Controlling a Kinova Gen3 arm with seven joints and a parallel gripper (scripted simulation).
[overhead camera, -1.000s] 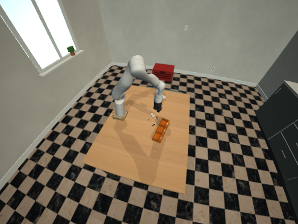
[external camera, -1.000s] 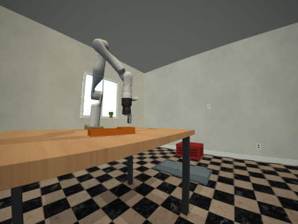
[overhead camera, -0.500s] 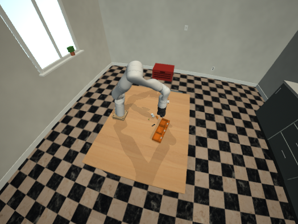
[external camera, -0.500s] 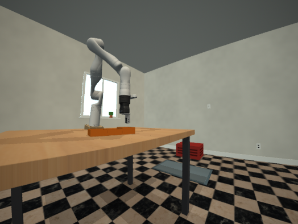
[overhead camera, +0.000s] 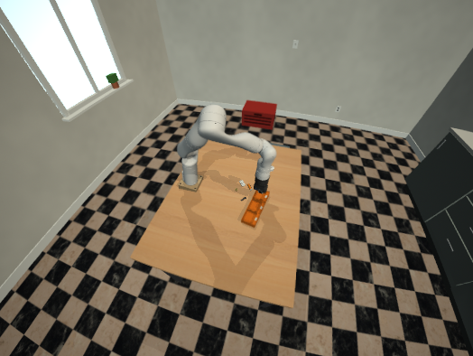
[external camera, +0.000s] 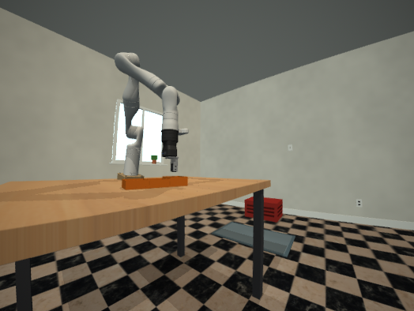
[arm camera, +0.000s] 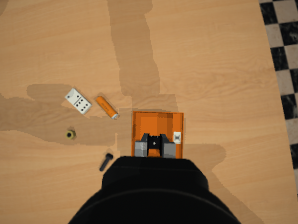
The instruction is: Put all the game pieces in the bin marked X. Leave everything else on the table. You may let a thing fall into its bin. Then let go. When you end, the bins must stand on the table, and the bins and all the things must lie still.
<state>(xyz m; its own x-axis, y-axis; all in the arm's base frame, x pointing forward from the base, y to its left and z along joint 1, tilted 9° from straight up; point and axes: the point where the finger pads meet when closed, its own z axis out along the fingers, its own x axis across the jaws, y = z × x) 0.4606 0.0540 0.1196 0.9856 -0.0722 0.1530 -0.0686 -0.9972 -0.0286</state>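
Now: hand 15 cm past the white domino, 7 cm to the right of it and 7 cm above it. The rest, counted from my hand: black screw: 9 cm behind, 7 cm below, 5 cm to the right; orange bin row: 8 cm to the right, 6 cm below; black die: 1 cm below.
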